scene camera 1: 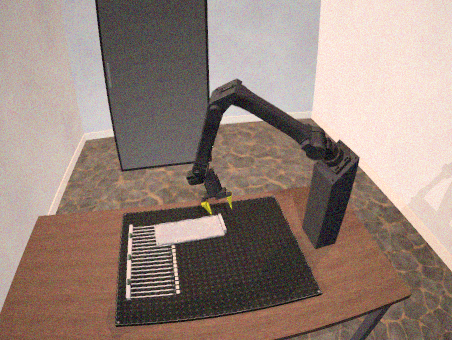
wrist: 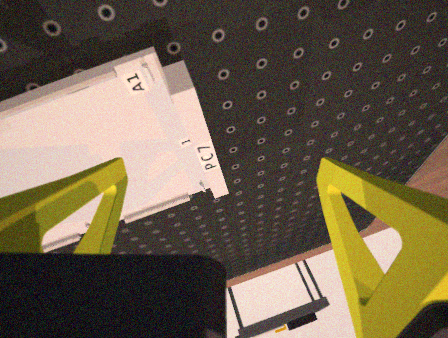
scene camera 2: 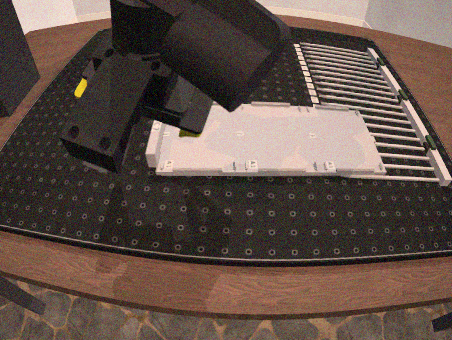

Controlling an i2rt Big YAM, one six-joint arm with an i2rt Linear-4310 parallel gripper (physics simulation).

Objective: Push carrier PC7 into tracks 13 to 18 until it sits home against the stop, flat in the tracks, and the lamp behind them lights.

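Places are measured from the arm's base along level axes (x up, y ahead, z left), in millimetres.
Pixels of known places: gripper, fingertip midpoint: (scene camera 1: 221, 211) (wrist: 222, 168) (scene camera 2: 144, 120); arm's base, origin of the base link: (scene camera 1: 336, 159).
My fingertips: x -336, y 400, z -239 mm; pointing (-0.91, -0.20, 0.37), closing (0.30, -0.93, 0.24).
Note:
For each thing: its top centre in the pictures, then the offset to it from my fingertips. "spot": a spot on its surface instead. Level surfaces: height alone.
- white carrier PC7, middle of its top: (scene camera 2: 275, 123) (scene camera 1: 188, 226) dx -33, dy +165, dz +19 mm
- black dotted mat, its level: dx -63 mm
- wooden table, its level: dx -76 mm
- white label strip, surface spot: (scene camera 1: 175, 270) spot: dx -63, dy +275, dz +229 mm
The white carrier PC7 (scene camera 1: 190, 231) (scene camera 2: 280, 140) (wrist: 100, 130) lies over the near ends of several tracks (scene camera 2: 410, 178). Its far edge stands well short of the white stop bar (scene camera 1: 129, 275) (scene camera 2: 411, 121); bare rails show between them. Its raised end with the PC7 label faces away from the stop. Dark green lamps (scene camera 2: 431, 142) sit along the stop bar, and none looks lit. My gripper (scene camera 1: 221, 211) (wrist: 222, 168) is open and empty, above the labelled end. One finger is over the carrier's side, the other beyond the end. Track numbers are unreadable, and the arm hides part of the carrier in scene camera 2.
A black dotted mat (scene camera 1: 240, 270) (scene camera 2: 280, 220) lies under the tracks and carrier on a wooden table (scene camera 1: 75, 260) (scene camera 2: 150, 285). The arm's dark pedestal (scene camera 1: 330, 200) stands on the table at the right in scene camera 1. A white label strip (scene camera 1: 175, 270) edges the tracks.

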